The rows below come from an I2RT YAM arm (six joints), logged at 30 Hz.
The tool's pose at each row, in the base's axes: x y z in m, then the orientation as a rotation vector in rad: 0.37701, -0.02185, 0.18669, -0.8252, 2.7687, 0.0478; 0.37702, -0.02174, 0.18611, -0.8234, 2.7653, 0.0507; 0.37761, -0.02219, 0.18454, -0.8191, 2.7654, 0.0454; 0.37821, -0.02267, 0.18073, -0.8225, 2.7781, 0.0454; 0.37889, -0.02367, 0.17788, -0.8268, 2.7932, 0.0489; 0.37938, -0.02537, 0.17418, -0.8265, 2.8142, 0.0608; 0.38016, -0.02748, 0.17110, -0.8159, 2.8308, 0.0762; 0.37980, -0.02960, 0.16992, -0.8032, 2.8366, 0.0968; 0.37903, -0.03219, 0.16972, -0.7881, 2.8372, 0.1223; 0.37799, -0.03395, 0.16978, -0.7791, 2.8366, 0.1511; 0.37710, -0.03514, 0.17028, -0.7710, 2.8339, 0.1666
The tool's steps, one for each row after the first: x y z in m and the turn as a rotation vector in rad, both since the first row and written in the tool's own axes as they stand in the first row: 0.00008, 0.00011, 0.00057, -0.0008, -0.0041, 0.0007; 0.00023, -0.00052, 0.00218, 0.0033, -0.0042, 0.0031; 0.00095, -0.00110, 0.00596, -0.0002, 0.0084, 0.0035; 0.00164, -0.00219, 0.00877, -0.0068, 0.0229, 0.0042; 0.00307, -0.00374, 0.01229, -0.0195, 0.0402, 0.0097; 0.00434, -0.00581, 0.01524, -0.0318, 0.0502, 0.0211; 0.00605, -0.00734, 0.01608, -0.0446, 0.0490, 0.0322; 0.00811, -0.00909, 0.01583, -0.0590, 0.0418, 0.0441; 0.00988, -0.01001, 0.01535, -0.0764, 0.0347, 0.0523; 0.01111, -0.01054, 0.01454, -0.0847, 0.0279, 0.0583
